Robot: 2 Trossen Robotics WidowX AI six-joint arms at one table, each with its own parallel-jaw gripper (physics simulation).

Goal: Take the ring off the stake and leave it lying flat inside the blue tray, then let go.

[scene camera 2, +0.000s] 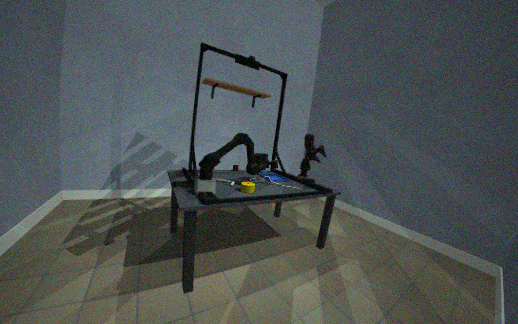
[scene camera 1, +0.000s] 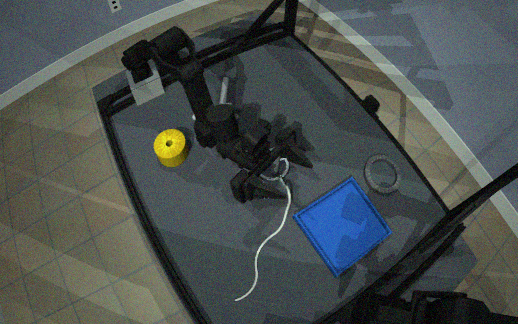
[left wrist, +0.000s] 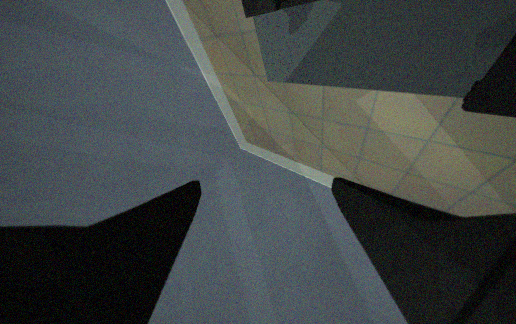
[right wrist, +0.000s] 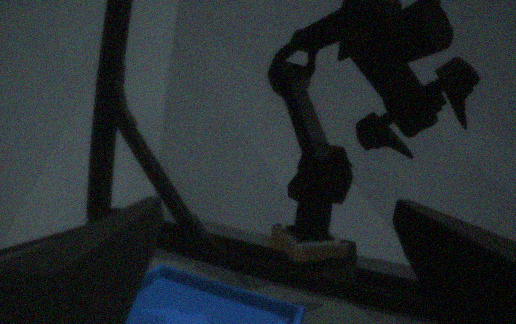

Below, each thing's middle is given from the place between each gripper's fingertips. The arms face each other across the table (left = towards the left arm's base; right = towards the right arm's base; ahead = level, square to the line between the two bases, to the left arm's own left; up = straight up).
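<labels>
There's a blue tray (scene camera 1: 343, 225) here, and my left hand is 310 mm past it, 250 mm to the left of it and 220 mm above it. There's a yellow spool (scene camera 1: 170, 146) too, and that's 710 mm to the right of my left hand, 120 mm behind it and 210 mm below it.
As for my right gripper, it's 70 mm past the tray, 130 mm to the right of it and 170 mm above it. From that right hand, the spool is 120 mm ahead, 330 mm to the right and 160 mm below.
</labels>
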